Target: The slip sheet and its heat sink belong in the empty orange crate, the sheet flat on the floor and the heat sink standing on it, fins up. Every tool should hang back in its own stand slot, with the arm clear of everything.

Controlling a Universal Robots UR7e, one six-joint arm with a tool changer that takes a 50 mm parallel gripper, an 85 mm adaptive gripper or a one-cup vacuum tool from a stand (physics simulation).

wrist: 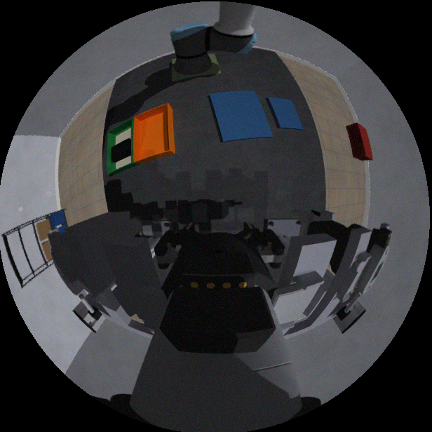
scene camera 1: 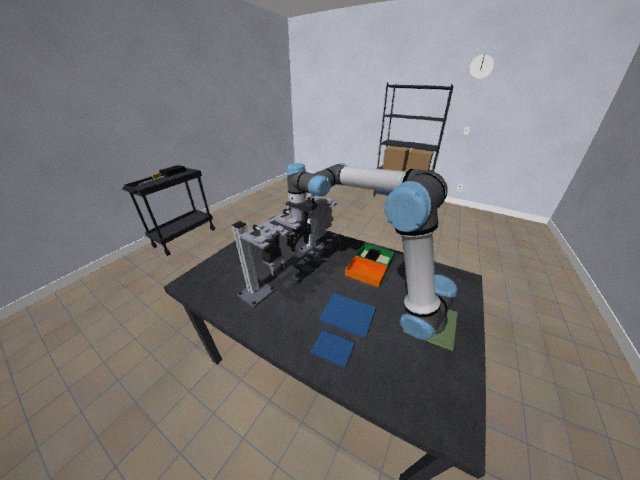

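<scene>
The orange crate [scene camera 1: 367, 271] [wrist: 152, 134] is empty. The pale slip sheet [scene camera 1: 382, 259] [wrist: 123, 161] lies in the green crate [scene camera 1: 391, 253] [wrist: 109, 150] joined to its side, with the black heat sink [scene camera 1: 372, 254] [wrist: 121, 150] on it. The arm's wrist is down at the tool stand [scene camera 1: 248, 260], at its middle slot. The gripper [scene camera 1: 299, 241] [wrist: 219, 231] there is under the wrist; its dark fingers stand apart, open, with nothing seen between them. Whether the coupling is locked cannot be told. Another tool [scene camera 1: 272, 255] hangs in the slot nearer the front post.
A large blue mat [scene camera 1: 347, 314] [wrist: 241, 116] and a smaller blue mat [scene camera 1: 333, 348] [wrist: 285, 113] lie on the table. Stand plates and posts rise close on both sides of the wrist. A black cart [scene camera 1: 175, 224] and a shelf unit [scene camera 1: 419, 87] stand away from the table.
</scene>
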